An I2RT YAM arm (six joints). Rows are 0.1 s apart.
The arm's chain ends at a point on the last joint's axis. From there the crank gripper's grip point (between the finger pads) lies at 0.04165 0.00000 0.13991 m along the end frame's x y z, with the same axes.
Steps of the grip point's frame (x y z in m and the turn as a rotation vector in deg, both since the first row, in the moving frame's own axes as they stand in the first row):
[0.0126 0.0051 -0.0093 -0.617 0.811 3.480]
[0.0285 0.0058 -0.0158 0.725 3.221 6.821]
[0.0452 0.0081 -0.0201 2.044 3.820 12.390]
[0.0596 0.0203 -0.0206 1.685 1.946 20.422]
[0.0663 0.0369 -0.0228 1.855 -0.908 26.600]
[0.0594 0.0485 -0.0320 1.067 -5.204 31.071]
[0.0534 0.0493 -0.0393 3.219 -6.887 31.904]
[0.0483 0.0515 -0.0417 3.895 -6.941 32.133]
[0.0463 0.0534 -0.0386 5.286 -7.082 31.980]
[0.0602 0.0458 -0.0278 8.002 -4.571 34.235]
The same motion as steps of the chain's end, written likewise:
[0.0107 0.0010 -0.0087 -0.617 0.811 3.480]
[0.0209 0.0021 -0.0133 0.725 3.221 6.821]
[0.0365 0.0031 -0.0171 2.044 3.820 12.390]
[0.0569 0.0089 -0.0193 1.685 1.946 20.422]
[0.0718 0.0231 -0.0237 1.855 -0.908 26.600]
[0.0769 0.0329 -0.0352 1.067 -5.204 31.071]
[0.0738 0.0395 -0.0435 3.219 -6.887 31.904]
[0.0684 0.0432 -0.0459 3.895 -6.941 32.133]
[0.0658 0.0486 -0.0429 5.286 -7.082 31.980]
[0.0723 0.0442 -0.0308 8.002 -4.571 34.235]

